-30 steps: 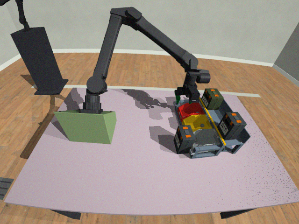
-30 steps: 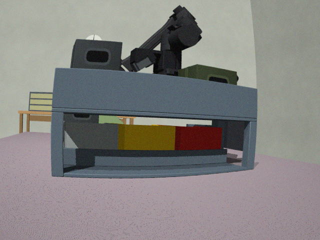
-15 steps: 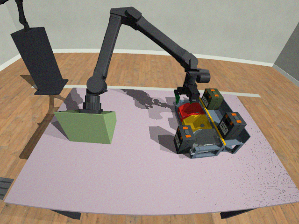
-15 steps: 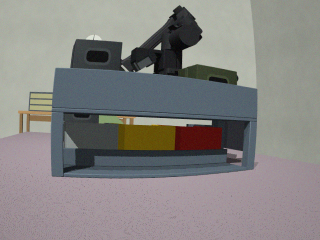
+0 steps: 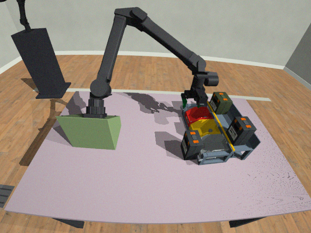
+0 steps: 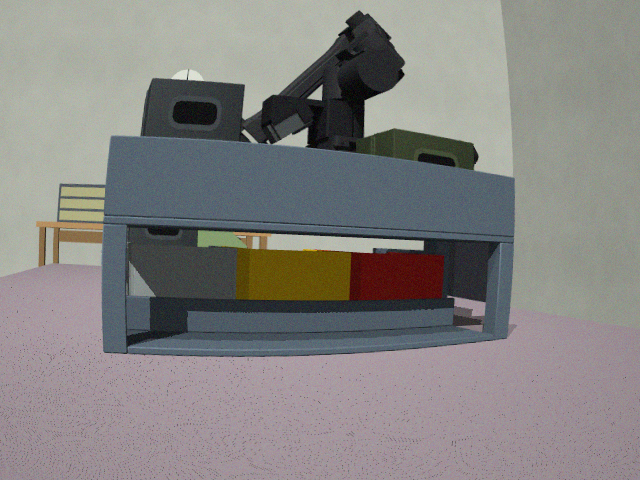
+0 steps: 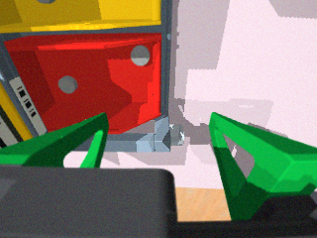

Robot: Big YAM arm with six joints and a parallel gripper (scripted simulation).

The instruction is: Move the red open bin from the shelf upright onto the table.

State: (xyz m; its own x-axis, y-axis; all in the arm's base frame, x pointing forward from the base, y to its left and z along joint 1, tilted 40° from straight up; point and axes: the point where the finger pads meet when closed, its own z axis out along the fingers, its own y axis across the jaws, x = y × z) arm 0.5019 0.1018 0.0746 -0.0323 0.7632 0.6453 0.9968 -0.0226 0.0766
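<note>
Right now my hand is 8 cm short of the red open bin and 8 cm above it. From my hand the other things lie so: grey bin: 9 cm ahead, 22 cm to the right, 8 cm below; yellow bin: 9 cm ahead, 11 cm to the right, 8 cm below.
</note>
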